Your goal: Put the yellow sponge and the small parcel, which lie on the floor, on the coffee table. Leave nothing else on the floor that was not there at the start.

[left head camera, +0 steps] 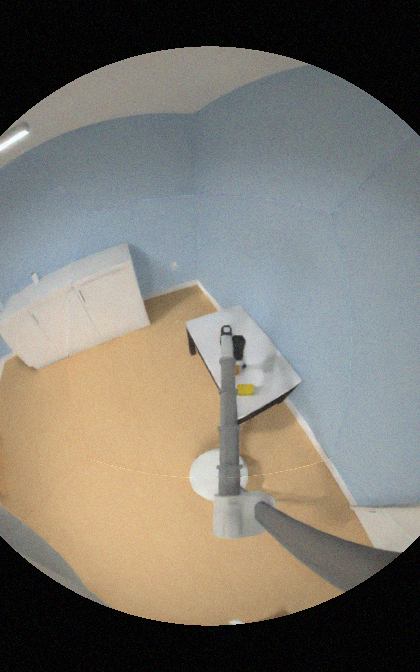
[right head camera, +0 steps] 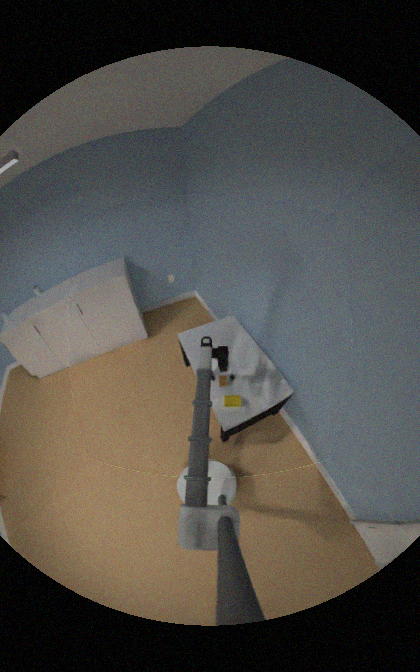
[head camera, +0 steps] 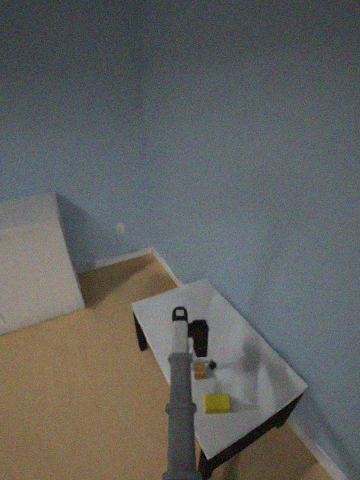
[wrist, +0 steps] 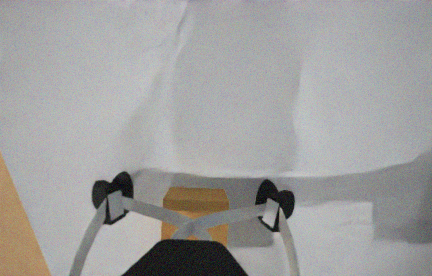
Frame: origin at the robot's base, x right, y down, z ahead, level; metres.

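Where they show: gripper, fingertip midpoint: (head camera: pixel 198 368) (wrist: pixel 195 192).
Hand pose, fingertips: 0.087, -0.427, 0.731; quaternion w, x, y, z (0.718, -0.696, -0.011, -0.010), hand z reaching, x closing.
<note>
Things, the pixels of their top centre, and the offset from my fingertips, as dx, dy, dz. Level surfaces: height alone.
- yellow sponge, top centre: (head camera: pixel 217 401) +0.064, -0.041, -0.174
- white coffee table, surface height: dy +0.004
- small parcel, top centre: (wrist: pixel 194 237) (head camera: pixel 199 368) +0.002, -0.046, -0.025
The yellow sponge (head camera: pixel 217 403) (left head camera: pixel 245 389) (right head camera: pixel 232 401) lies on the white coffee table (head camera: pixel 225 436) (left head camera: pixel 265 395) (right head camera: pixel 260 400) (wrist: pixel 75 75), near its front end. The small parcel (head camera: pixel 200 372) (left head camera: pixel 237 370) (right head camera: pixel 223 382) (wrist: pixel 195 196), an orange-brown box, rests on the table a little farther back than the sponge. My gripper (right head camera: pixel 222 376) (wrist: pixel 195 192) is open around the parcel, with a gap between each fingertip and its sides. In the wrist view the crossed finger strips and the black gripper body hide part of the parcel.
The telescoping arm (head camera: pixel 181 420) (left head camera: pixel 229 440) (right head camera: pixel 198 440) reaches over the table's left edge. A blue wall (head camera: pixel 280 225) runs along the table's far right side. A white cabinet (head camera: pixel 35 270) (left head camera: pixel 110 305) (right head camera: pixel 107 320) stands at the back left.
</note>
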